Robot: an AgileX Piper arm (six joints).
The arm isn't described. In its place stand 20 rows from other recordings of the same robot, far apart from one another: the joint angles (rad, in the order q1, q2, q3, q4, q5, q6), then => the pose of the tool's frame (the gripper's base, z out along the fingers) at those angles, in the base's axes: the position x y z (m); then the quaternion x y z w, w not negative.
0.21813, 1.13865, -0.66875, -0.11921, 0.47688, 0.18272 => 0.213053 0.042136 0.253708 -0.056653 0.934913 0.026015 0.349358
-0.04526, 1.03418, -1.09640, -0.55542, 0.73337, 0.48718 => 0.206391 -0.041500 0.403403 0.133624 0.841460 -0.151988 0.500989
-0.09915, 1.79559, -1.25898, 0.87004, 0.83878, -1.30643 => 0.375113 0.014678 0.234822 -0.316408 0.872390 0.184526 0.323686
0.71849, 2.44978, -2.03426, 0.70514, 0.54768, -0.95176 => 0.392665 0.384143 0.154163 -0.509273 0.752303 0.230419 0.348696
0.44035, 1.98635, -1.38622, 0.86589, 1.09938, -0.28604 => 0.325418 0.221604 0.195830 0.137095 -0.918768 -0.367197 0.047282
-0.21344, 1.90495, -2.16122, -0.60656, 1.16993, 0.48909 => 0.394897 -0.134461 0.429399 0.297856 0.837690 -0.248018 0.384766
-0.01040, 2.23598, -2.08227, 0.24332, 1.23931, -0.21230 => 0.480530 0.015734 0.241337 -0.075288 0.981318 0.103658 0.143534
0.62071, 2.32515, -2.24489, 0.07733, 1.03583, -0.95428 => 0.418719 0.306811 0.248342 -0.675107 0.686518 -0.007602 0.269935
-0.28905, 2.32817, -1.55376, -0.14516, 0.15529, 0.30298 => 0.469590 -0.141770 0.091799 0.211652 0.909796 -0.033522 0.355460
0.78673, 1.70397, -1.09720, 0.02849, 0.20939, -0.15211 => 0.262470 0.263933 0.231751 -0.402579 0.819109 0.135452 0.385543
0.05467, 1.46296, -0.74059, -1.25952, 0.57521, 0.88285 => 0.277521 -0.032009 0.219333 -0.072604 0.900393 -0.294783 0.311648
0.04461, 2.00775, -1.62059, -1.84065, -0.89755, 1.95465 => 0.445644 0.088531 0.274553 -0.220501 0.801908 0.370476 0.413607
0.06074, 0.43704, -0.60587, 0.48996, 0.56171, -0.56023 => 0.081295 0.027795 0.340416 -0.154135 0.772270 0.076790 0.611510
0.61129, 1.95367, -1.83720, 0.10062, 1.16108, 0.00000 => 0.344381 0.251594 0.301094 -0.284665 0.938561 0.103631 0.165319
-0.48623, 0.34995, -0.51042, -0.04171, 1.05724, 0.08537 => 0.041263 -0.025548 0.273066 0.259041 0.891361 -0.094200 0.359860
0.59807, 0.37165, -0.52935, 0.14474, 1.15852, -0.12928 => 0.029772 0.034835 0.272460 -0.330150 0.884428 0.144838 0.296328
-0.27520, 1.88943, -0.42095, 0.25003, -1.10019, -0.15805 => 0.262972 -0.095107 0.111252 0.158214 0.785034 -0.181738 0.570667
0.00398, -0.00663, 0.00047, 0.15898, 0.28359, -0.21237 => 0.054269 0.004247 0.188122 -0.038611 0.768956 -0.000699 0.638134
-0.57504, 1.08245, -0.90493, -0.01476, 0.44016, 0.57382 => 0.194220 -0.126556 0.343751 0.467927 0.730748 -0.006350 0.497002
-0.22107, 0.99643, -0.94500, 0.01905, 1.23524, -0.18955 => 0.158234 -0.033884 0.327223 0.016910 0.982625 -0.028413 0.182635
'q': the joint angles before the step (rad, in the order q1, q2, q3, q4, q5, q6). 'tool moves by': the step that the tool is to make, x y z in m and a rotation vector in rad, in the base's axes. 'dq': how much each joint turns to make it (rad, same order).
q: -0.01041 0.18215 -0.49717 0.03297 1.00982 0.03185
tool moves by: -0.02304 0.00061 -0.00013 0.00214 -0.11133 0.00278
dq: 0.00003 -0.13928 0.00000 0.00417 0.02800 0.00004
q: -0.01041 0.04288 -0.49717 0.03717 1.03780 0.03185
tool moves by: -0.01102 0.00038 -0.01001 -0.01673 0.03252 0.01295
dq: 0.00000 -0.05897 0.01286 0.00169 0.07916 -0.01939
